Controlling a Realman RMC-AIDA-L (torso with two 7-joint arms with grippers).
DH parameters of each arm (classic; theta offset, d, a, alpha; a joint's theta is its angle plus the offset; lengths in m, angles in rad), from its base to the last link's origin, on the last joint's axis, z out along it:
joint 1: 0 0.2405 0 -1.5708
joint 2: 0 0 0 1.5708
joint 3: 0 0.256 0 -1.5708
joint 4: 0 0 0 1.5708
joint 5: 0 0.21 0 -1.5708
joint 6: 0 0 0 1.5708
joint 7: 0 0.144 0 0
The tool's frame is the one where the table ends.
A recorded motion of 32 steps. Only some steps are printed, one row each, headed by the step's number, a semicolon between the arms.
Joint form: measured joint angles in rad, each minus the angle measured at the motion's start. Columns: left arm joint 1, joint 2, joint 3, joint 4, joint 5, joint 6, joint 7; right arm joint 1, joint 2, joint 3, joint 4, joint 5, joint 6, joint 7.
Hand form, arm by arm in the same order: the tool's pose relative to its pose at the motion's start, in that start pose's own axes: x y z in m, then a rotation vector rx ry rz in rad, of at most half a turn. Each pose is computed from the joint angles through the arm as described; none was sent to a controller.
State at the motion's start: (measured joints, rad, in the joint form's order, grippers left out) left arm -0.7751 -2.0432 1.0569 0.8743 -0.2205 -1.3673 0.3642; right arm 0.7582 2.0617 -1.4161 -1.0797 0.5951 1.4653 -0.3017
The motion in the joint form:
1: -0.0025 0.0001 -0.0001 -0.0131 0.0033 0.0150 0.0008; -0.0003 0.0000 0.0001 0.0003 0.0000 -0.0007 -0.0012
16: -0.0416 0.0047 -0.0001 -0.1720 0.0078 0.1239 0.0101; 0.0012 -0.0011 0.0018 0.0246 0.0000 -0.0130 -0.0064
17: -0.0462 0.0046 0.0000 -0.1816 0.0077 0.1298 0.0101; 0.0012 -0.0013 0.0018 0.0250 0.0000 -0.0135 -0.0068
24: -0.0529 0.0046 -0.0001 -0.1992 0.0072 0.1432 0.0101; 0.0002 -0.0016 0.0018 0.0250 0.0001 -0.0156 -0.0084
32: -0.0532 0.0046 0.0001 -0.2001 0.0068 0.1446 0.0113; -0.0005 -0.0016 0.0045 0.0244 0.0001 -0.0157 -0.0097
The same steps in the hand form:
1: 0.0003 -0.0005 0.0021 0.0045 0.0024 0.0005; 0.0001 -0.0001 0.0001 0.0001 -0.0004 -0.0007
16: -0.0019 0.0023 0.0247 0.0060 -0.0187 0.0064; 0.0019 -0.0029 0.0036 0.0001 0.0058 0.0079
17: -0.0013 0.0033 0.0257 0.0054 -0.0192 0.0081; 0.0019 -0.0031 0.0037 0.0004 0.0056 0.0077
24: -0.0007 0.0044 0.0277 0.0051 -0.0186 0.0094; 0.0020 -0.0035 0.0037 0.0010 0.0040 0.0071
32: -0.0006 0.0045 0.0278 0.0050 -0.0179 0.0106; 0.0020 -0.0039 0.0034 0.0005 0.0021 0.0082

